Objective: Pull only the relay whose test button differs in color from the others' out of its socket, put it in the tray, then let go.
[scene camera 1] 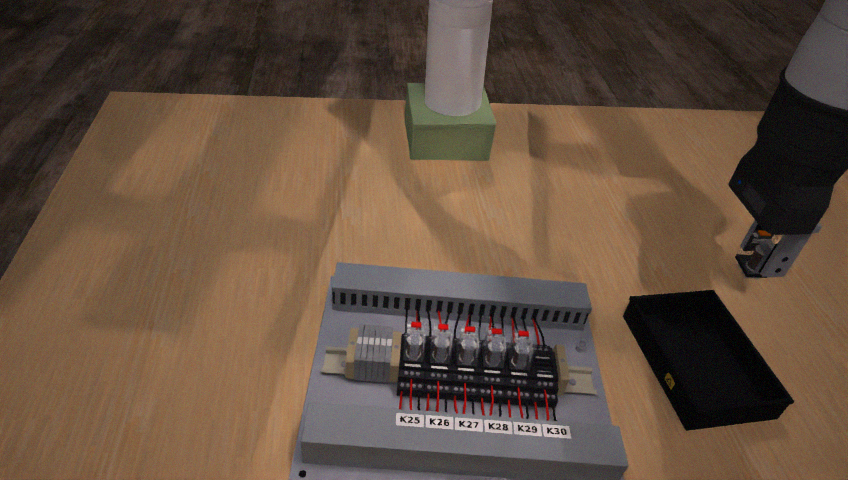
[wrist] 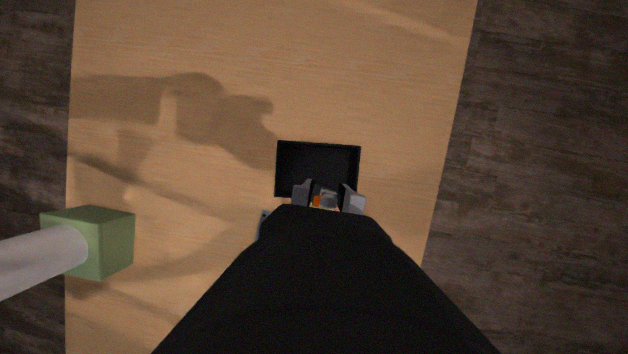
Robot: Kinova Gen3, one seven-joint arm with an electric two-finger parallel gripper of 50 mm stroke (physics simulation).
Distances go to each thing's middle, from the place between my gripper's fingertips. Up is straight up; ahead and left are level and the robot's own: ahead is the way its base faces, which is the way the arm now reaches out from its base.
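Grey panel (scene camera 1: pixel 335 326): my hand is 18 cm above it, 27 cm to the left of it and 3 cm past it.
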